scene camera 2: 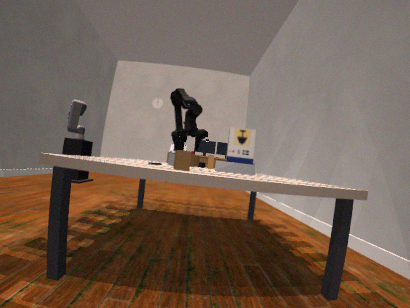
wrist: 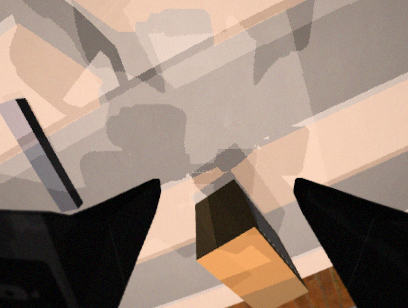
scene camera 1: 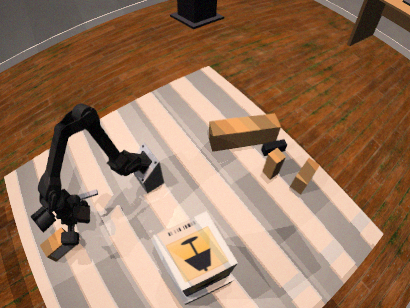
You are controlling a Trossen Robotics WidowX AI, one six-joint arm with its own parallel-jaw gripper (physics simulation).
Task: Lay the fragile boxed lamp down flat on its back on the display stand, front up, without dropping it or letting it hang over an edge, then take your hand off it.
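Places are measured from the arm's base along level axes (x left, y up, z ahead), in metres.
Pixels of known places: gripper, fingertip midpoint: (scene camera 2: 188, 150) (wrist: 226, 185) (scene camera 1: 78, 229); arm's base at its link origin: (scene camera 2: 178, 148) (scene camera 1: 143, 162).
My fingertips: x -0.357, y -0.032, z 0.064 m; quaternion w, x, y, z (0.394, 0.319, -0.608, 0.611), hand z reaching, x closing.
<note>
Ahead of a thing's pixels: the offset from my fingertips to its top centre.
The boxed lamp @[dx +0.271, dy +0.203, dz +0.353 m] (scene camera 1: 196, 255) (scene camera 2: 242, 144), a white box with a yellow panel and a dark lamp picture, stands at the bottom of scene camera 1 and right of the arm in scene camera 2. It appears upright there, with a blue band at its foot. A low pale stand (scene camera 2: 241, 168) shows below it; in scene camera 1 a thin edge shows under the box. My gripper (scene camera 1: 62, 217) (scene camera 2: 190, 141) (wrist: 226, 185) is open and empty, away from the lamp box, low near a small orange-brown box @[dx -0.119, dy -0.014, dz -0.024 m] (scene camera 1: 54, 243) (wrist: 250, 265) with dark sides. The lamp box does not show in the wrist view.
A flat grey bar @[dx +0.079, dy -0.082, dz -0.168 m] (scene camera 1: 89, 194) (wrist: 47, 155) lies near the gripper. A long brown block @[dx +0.800, dy +0.016, dz +0.037 m] (scene camera 1: 245, 133), two smaller upright blocks @[dx +0.771, dy +0.036, dz +0.237 m] (scene camera 1: 274, 164) @[dx +0.850, dy -0.005, dz +0.362 m] (scene camera 1: 304, 176) and a black object @[dx +0.865, dy -0.044, dz +0.168 m] (scene camera 1: 274, 147) stand near the far table edge. The small orange-brown box is near the table edge.
</note>
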